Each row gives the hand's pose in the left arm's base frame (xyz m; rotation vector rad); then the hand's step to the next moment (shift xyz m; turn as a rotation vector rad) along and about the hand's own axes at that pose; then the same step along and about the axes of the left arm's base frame.
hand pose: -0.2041 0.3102 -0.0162 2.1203 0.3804 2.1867
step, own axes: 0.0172 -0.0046 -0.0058 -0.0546 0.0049 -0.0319
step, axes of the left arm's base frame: -0.0071 0.0075 0.0156 -0.0286 -0.0209 -0.0526
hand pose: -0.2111 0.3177 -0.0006 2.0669 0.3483 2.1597
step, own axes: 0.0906 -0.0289 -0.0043 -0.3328 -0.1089 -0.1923
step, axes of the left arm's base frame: -0.0109 0.0505 0.0800 -0.1813 0.0065 -0.3559
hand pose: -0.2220 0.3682 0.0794 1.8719 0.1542 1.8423
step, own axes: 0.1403 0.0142 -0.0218 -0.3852 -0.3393 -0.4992
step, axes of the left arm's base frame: -0.0141 0.0526 0.1319 -0.4194 0.2672 -0.5152
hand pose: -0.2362 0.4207 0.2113 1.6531 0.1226 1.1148
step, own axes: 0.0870 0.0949 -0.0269 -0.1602 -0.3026 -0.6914
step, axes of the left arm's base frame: -0.0122 0.0306 0.1273 -0.4469 0.5181 -0.3565
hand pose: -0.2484 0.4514 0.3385 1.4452 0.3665 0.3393
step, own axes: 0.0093 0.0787 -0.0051 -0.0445 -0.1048 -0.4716
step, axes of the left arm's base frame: 0.0057 0.0163 0.0775 -0.2472 0.3916 -0.1445
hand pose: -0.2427 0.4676 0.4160 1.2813 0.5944 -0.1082
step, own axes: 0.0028 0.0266 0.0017 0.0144 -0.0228 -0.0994
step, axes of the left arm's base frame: 0.0135 0.0072 0.0220 -0.0323 0.0882 -0.0423
